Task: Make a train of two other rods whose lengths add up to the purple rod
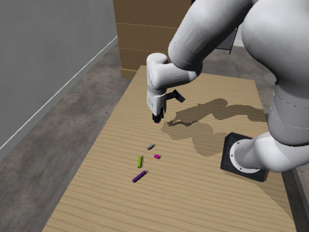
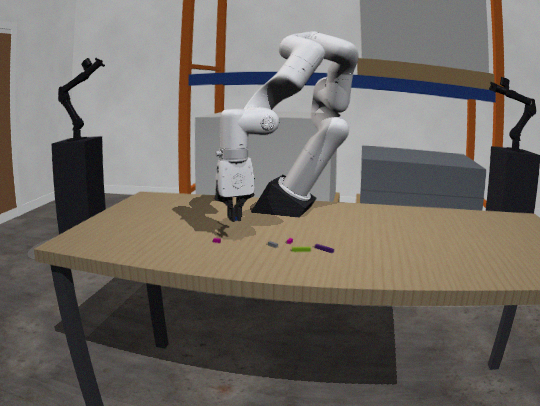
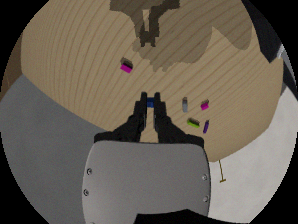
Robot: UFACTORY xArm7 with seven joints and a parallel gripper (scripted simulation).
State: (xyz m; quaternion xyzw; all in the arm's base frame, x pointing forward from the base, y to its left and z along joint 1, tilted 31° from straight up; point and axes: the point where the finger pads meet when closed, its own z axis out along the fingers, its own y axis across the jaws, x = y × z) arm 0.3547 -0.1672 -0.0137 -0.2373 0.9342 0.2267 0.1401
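Right now my hand is 5 cm short of the lime rod, 18 cm to the right of it and 8 cm above it. Round my hand: grey rod: 1 cm ahead, 11 cm to the left, 8 cm below; blue rod: 2 cm below; purple rod: 4 cm ahead, 25 cm to the left, 8 cm below.
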